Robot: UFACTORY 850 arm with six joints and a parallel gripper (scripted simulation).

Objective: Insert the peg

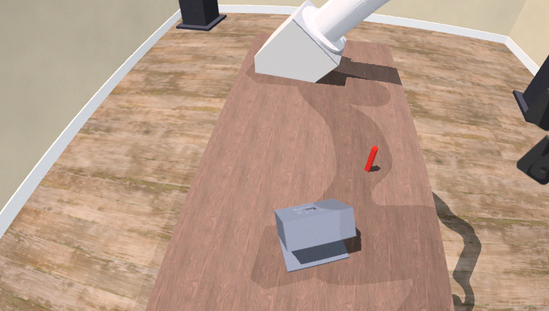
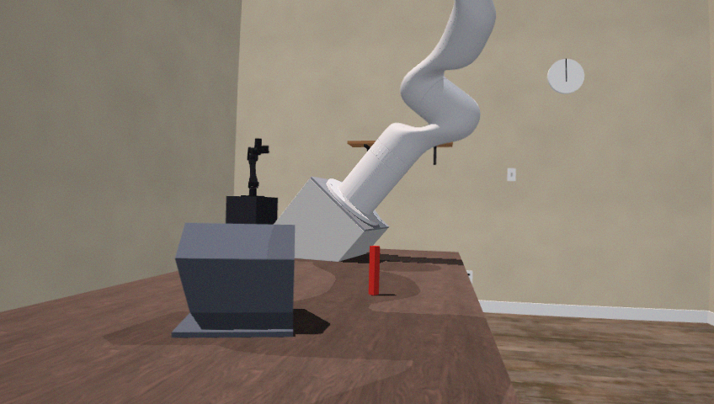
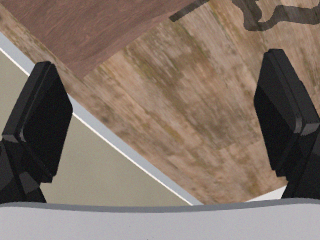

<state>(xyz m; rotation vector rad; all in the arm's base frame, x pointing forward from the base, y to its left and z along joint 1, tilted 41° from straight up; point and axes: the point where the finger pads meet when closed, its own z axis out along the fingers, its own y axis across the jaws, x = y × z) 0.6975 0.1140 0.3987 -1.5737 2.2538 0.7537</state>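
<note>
My hand is 35 cm above the red peg, 26 cm past it and 12 cm to the left of it. Round my hand: grey base plate (39 cm below, 20 cm to the right, 2 cm behind).
</note>
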